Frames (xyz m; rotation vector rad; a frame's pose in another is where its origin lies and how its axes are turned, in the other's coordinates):
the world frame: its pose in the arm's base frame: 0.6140 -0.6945 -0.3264 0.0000 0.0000 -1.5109
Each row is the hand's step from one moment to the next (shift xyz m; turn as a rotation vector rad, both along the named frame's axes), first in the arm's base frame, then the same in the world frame.
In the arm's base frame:
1: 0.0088 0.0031 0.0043 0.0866 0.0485 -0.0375
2: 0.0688 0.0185 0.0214 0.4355 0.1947 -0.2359
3: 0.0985 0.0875 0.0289 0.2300 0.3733 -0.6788
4: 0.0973 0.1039 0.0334 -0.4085 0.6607 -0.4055
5: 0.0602 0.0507 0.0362 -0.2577 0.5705 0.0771
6: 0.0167 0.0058 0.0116 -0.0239 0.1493 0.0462
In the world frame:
1: -0.0026 0.0090 0.0043 -0.0432 0.0893 -0.0375
2: -0.0143 0.0698 0.0214 -0.1683 0.4464 -0.2359
3: -0.0814 0.1036 0.0289 -0.3589 0.2519 -0.6788
4: -0.0979 0.1033 0.0334 -0.6840 -0.3682 -0.4055
5: -0.0470 0.0631 0.0362 -0.5849 -0.2231 0.0771
6: -0.0048 0.0170 0.0116 -0.1505 -0.0149 0.0462

